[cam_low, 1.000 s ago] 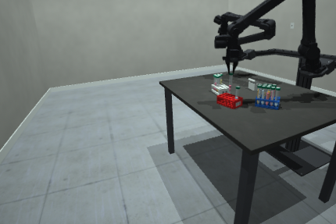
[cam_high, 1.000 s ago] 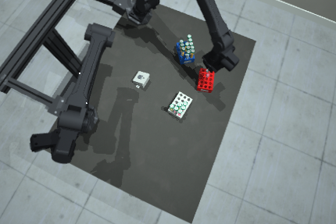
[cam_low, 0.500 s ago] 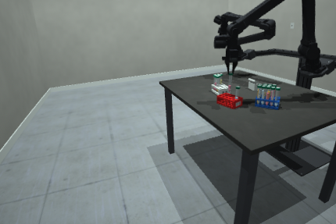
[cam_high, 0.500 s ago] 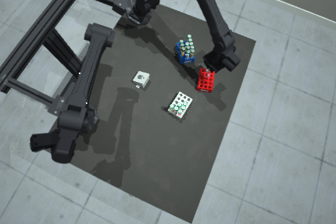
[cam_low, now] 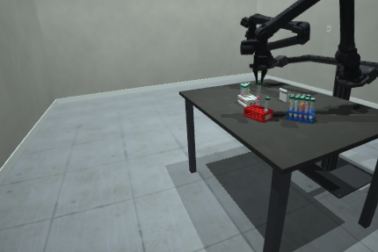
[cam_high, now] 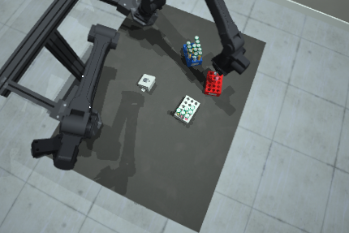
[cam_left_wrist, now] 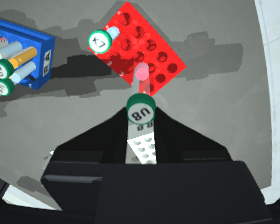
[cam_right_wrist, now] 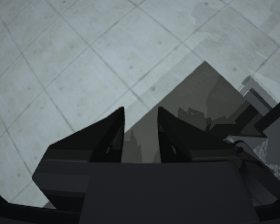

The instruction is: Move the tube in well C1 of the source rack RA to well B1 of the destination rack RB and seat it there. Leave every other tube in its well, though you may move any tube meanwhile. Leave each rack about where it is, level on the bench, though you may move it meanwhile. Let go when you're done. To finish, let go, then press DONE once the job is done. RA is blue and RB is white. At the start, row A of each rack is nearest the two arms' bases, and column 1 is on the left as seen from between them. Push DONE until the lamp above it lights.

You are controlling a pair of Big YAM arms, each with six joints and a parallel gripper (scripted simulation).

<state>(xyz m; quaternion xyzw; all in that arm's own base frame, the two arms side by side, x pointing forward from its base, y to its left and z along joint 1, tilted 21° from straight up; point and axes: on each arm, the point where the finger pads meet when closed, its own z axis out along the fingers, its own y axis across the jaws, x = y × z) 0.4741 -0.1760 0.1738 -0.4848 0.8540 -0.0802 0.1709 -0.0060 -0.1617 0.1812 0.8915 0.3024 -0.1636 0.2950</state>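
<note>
My left hand is 6 cm above the tube. The rest, counted from my left hand: white rack RB (20 cm to the right, 17 cm below, 9 cm behind); then red rack (17 cm below, 1 cm to the left); then white button box (36 cm behind, 15 cm below, 14 cm to the right).
</note>
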